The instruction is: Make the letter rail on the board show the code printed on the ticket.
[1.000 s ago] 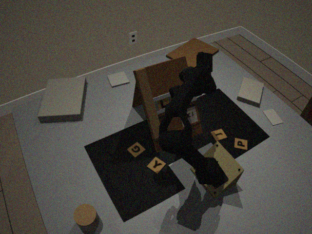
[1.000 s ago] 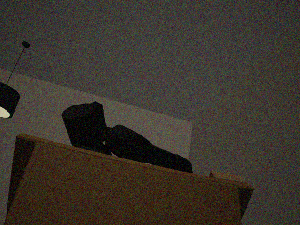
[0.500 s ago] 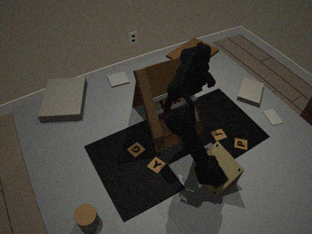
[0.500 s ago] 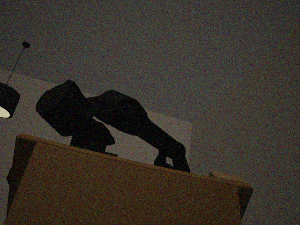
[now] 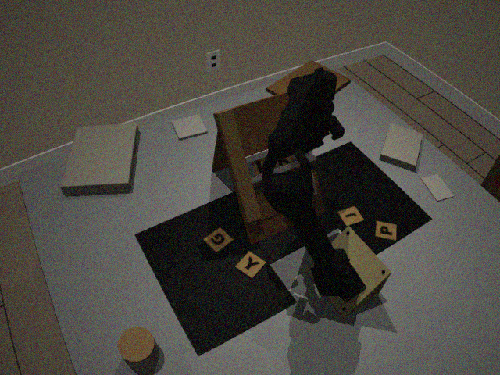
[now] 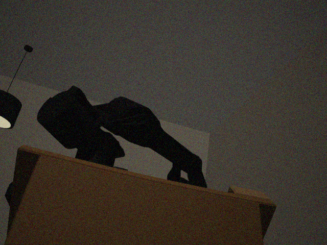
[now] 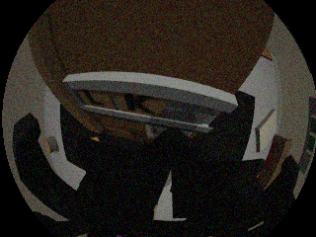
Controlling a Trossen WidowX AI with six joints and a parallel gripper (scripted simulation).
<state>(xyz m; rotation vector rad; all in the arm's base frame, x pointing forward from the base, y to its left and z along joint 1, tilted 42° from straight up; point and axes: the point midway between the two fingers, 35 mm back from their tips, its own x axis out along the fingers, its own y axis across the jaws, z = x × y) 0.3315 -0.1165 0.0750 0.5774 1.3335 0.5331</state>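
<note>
The j tile is 130 mm behind my gripper tip, 120 mm to the right of it and 180 mm below it. Round my gripper tip: y tile (150 mm behind, 210 mm to the left, 180 mm below); then white ticket (30 mm behind, 90 mm below); then black mat (120 mm behind, 50 mm to the left, 180 mm below).
</note>
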